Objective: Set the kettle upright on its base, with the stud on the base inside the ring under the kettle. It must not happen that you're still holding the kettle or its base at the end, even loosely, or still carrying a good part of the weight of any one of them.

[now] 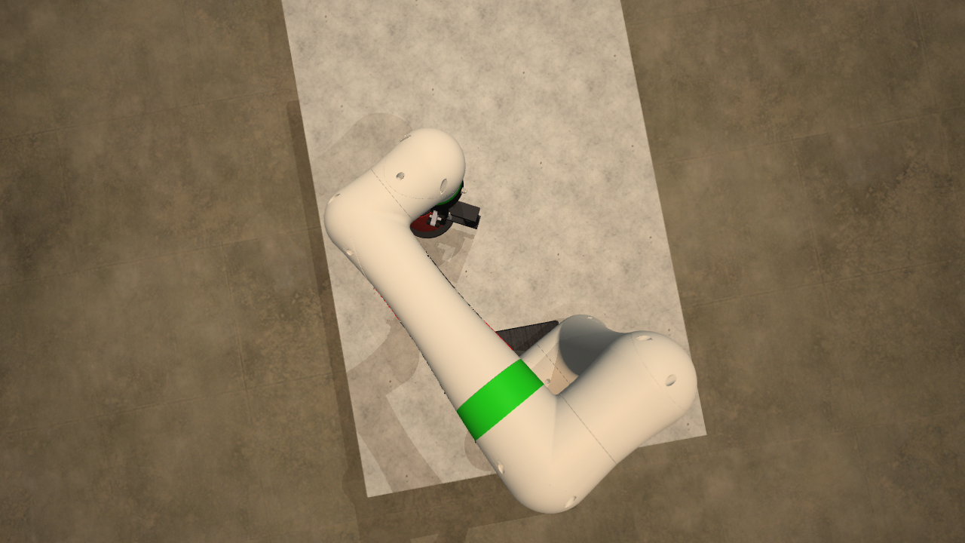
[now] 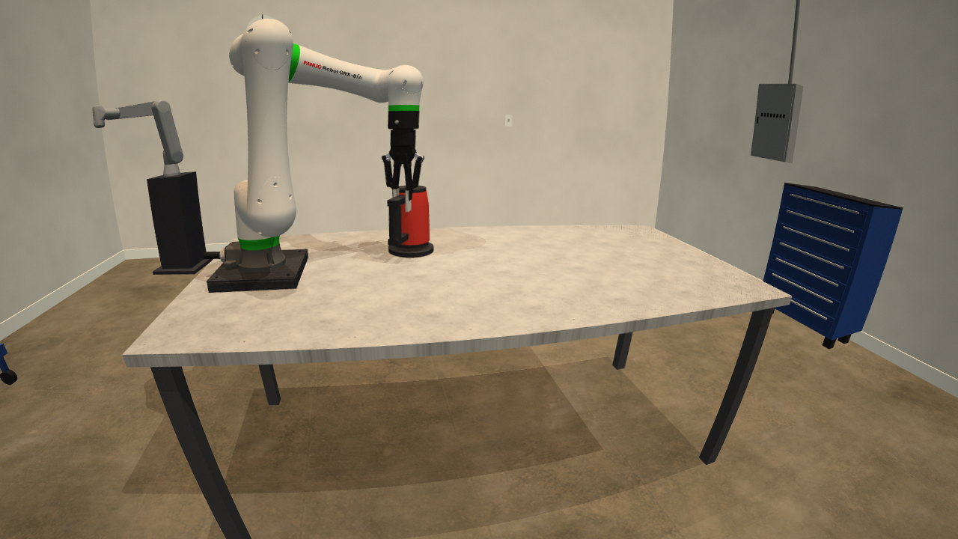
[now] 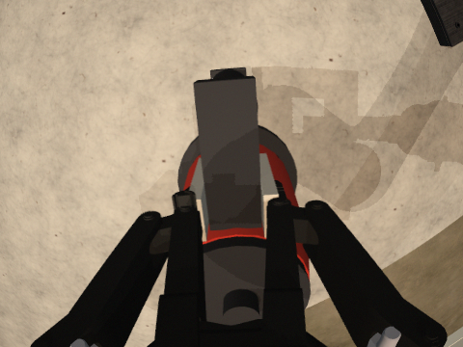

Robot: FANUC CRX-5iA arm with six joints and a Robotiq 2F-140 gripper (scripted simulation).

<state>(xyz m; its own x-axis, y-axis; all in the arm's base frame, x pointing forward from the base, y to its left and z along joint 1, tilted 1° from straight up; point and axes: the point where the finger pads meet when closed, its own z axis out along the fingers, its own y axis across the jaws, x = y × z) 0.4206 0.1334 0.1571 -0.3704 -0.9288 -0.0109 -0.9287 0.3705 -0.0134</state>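
Now: hand 6 cm above the red kettle, 3 cm to the right of it and 1 cm short of it. The rest, counted from my hand: round black base 17 cm below, 6 cm to the left, 3 cm ahead.
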